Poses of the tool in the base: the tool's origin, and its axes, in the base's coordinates. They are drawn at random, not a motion.
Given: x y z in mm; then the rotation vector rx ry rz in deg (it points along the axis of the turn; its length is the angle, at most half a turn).
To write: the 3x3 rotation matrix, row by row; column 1 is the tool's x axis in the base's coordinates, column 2 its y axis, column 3 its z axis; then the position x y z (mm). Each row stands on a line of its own. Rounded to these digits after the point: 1 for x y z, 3 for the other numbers.
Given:
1: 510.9 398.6 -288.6 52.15 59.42 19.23
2: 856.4 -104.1 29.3 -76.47 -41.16 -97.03
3: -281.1 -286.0 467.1 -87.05 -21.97 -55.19
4: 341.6 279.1 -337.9 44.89 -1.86 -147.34
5: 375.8 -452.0 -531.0 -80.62 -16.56 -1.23
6: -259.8 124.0 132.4 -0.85 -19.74 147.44
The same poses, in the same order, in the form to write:
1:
0.499 0.164 0.851
0.631 0.603 -0.487
-0.593 0.780 0.198
510.9 398.6 -288.6

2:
-0.078 0.874 0.479
-0.264 -0.481 0.836
0.961 -0.061 0.268
856.4 -104.1 29.3

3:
0.598 0.723 0.346
-0.287 -0.210 0.935
0.748 -0.658 0.082
-281.1 -286.0 467.1

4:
-0.738 0.412 -0.535
-0.425 -0.899 -0.106
-0.524 0.150 0.838
341.6 279.1 -337.9

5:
0.965 0.185 -0.187
0.156 0.169 0.973
0.212 -0.968 0.134
375.8 -452.0 -531.0

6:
-0.855 -0.513 -0.079
0.515 -0.822 -0.241
0.058 -0.247 0.967
-259.8 124.0 132.4

